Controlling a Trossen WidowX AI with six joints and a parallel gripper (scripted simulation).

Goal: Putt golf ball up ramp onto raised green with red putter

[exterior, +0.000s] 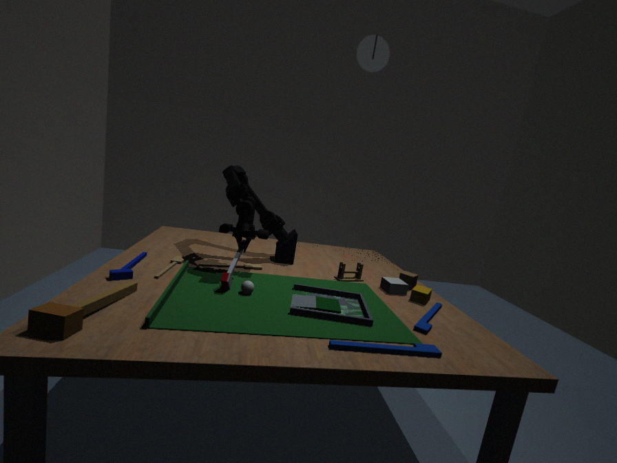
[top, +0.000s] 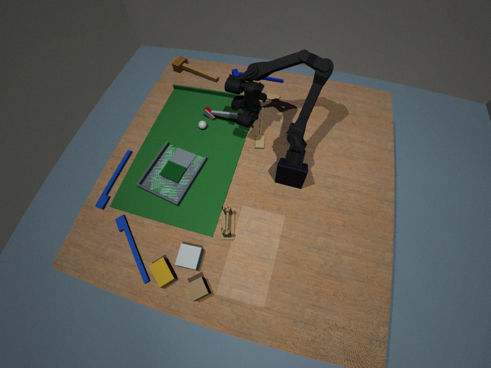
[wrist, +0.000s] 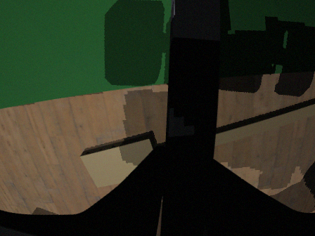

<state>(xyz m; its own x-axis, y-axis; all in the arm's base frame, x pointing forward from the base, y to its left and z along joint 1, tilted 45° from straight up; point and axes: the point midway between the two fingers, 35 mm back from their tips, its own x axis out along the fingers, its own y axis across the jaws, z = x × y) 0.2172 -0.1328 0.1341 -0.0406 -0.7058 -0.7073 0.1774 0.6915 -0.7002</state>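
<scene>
Right now the red putter is 120 mm ahead of my gripper tip, 20 mm to the right of it and 10 mm below it. From my gripper tip the other things lie so: wooden stand 20 mm behind, 460 mm to the left, 40 mm below; then white golf ball 240 mm ahead, 30 mm to the left, 50 mm below.
</scene>
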